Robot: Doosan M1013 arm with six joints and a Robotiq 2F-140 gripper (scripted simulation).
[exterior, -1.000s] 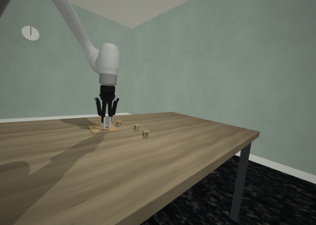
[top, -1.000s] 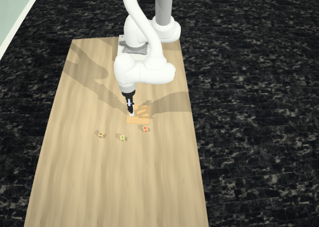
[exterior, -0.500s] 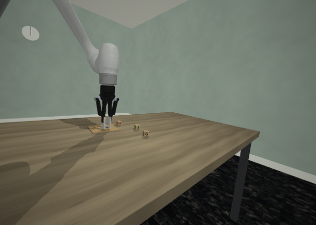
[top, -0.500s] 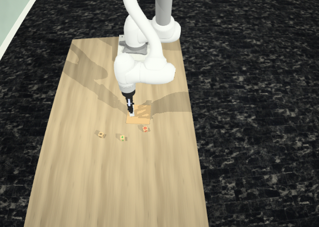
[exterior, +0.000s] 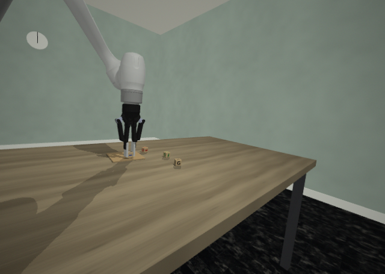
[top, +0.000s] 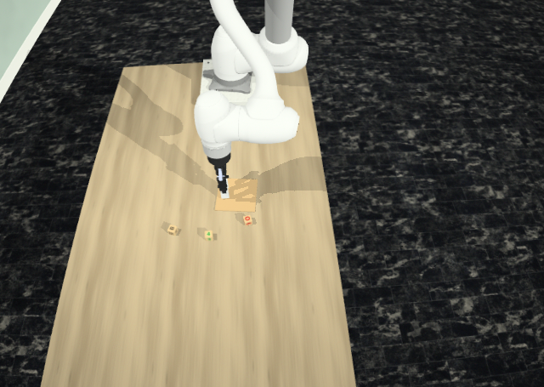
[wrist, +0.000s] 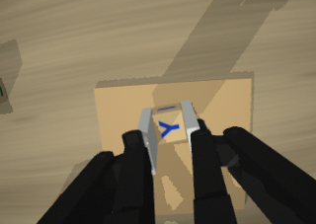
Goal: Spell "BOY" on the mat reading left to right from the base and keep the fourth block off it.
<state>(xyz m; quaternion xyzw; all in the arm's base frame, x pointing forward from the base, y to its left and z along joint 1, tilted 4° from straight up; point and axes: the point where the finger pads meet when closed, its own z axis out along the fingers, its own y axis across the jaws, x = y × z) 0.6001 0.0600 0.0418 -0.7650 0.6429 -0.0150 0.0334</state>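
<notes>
Now: hand 4 cm to the right of the tan square mat, 4 cm above it and 1 cm past it.
</notes>
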